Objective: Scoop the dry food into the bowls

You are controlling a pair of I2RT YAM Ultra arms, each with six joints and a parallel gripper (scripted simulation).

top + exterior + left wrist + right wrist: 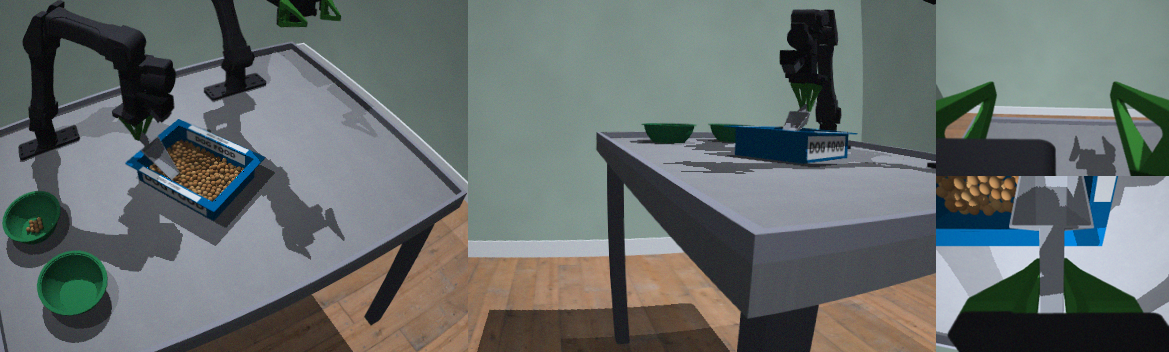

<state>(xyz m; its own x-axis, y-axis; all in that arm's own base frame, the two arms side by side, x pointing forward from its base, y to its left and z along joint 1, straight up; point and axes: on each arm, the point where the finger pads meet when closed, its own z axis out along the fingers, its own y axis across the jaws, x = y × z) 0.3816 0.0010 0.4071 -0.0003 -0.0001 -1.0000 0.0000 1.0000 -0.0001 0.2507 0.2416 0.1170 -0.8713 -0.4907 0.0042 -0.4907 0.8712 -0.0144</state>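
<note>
My right hand is 9 cm short of the box, 11 cm to the right of it and 7 cm above it. From my right hand the other things lie so: grey scoop: 3 cm ahead, 2 cm to the left, 3 cm below.
</note>
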